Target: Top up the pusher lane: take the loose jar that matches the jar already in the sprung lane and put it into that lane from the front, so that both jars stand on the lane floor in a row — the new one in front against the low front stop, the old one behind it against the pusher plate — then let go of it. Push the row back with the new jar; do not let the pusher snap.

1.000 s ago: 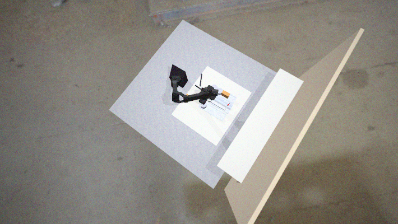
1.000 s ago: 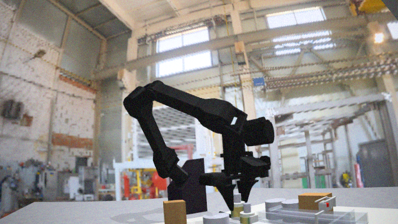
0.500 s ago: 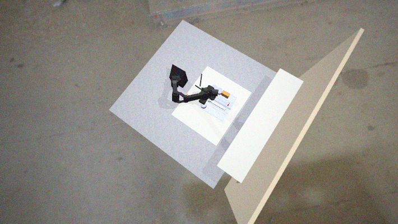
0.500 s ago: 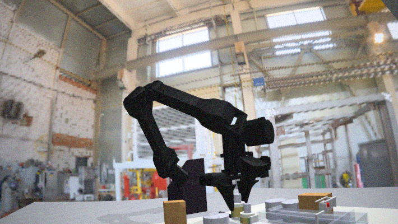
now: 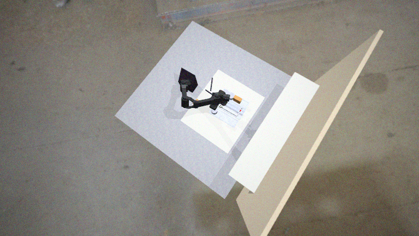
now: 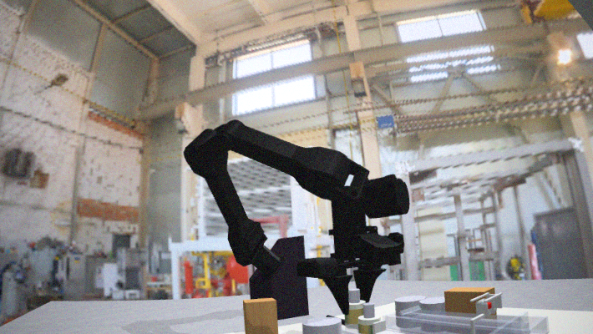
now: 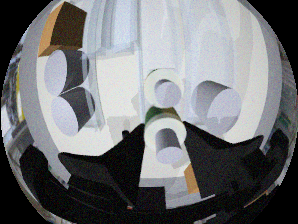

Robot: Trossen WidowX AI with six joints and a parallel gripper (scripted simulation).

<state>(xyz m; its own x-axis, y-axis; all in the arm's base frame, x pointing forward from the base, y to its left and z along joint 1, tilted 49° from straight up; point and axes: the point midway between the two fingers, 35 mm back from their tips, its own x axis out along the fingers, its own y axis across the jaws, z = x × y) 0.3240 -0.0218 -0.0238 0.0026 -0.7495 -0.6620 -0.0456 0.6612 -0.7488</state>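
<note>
The clear pusher lane unit is 140 mm ahead of my gripper tip, 30 mm to the left of it and 30 mm below it. The rest, counted from my gripper tip: red mark 220 mm ahead, 40 mm to the left, 20 mm above; brown box 140 mm ahead, 130 mm to the left, 10 mm below.
</note>
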